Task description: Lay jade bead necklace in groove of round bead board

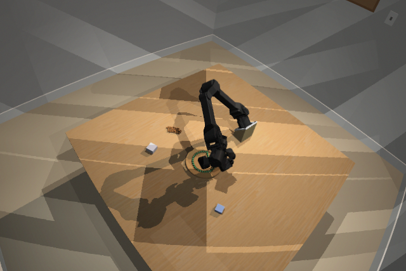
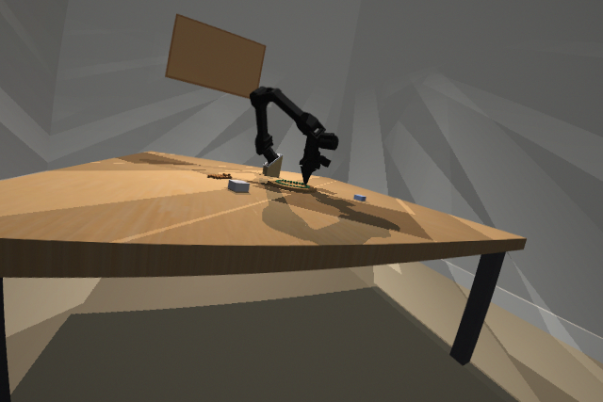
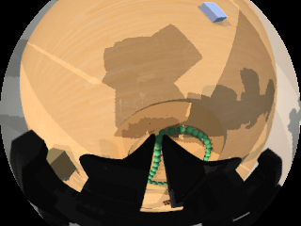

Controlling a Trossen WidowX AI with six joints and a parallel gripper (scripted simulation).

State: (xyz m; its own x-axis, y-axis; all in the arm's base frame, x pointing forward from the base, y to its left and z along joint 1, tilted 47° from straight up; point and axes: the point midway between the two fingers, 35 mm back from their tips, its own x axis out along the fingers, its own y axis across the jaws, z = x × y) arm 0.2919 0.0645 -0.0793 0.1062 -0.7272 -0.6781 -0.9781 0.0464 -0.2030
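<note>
Right now the round wooden bead board is 20 mm ahead of my gripper tip, 60 mm to the right of it and 10 mm below it. The rest, counted from my gripper tip: blue block: 110 mm ahead, 200 mm to the left, 10 mm below; then pale grey block: 220 mm ahead, 270 mm to the right, 10 mm below.
</note>
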